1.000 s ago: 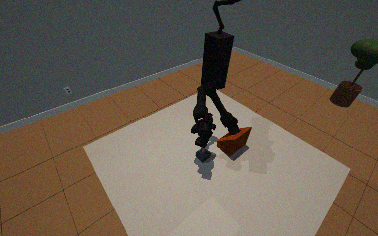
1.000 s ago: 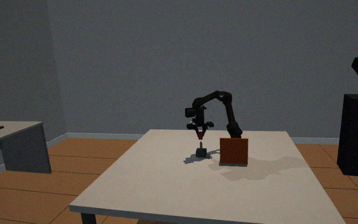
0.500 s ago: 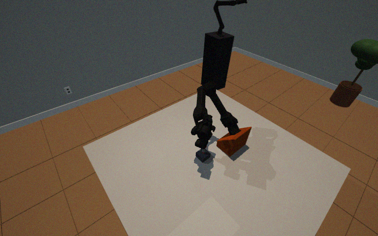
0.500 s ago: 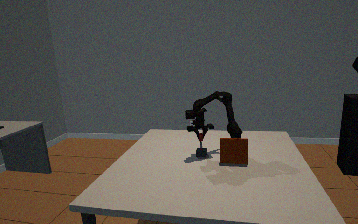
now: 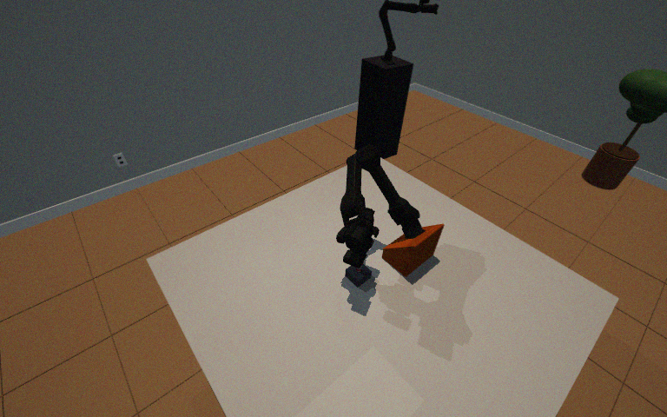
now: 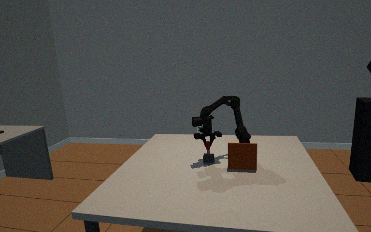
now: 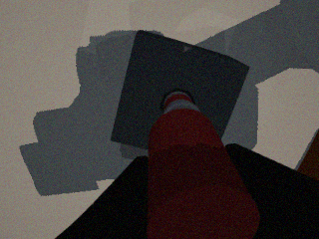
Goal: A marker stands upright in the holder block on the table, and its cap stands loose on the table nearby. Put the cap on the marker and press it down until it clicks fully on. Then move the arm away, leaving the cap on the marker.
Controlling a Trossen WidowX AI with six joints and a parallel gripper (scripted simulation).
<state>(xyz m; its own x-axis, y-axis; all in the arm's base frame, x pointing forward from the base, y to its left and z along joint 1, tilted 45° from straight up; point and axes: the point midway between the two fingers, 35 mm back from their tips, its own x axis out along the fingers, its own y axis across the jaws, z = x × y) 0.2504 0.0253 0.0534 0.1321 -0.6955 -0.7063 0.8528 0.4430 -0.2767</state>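
My gripper tip is 8 cm above the holder block. Also, from my gripper tip: red cap: 1 cm above.
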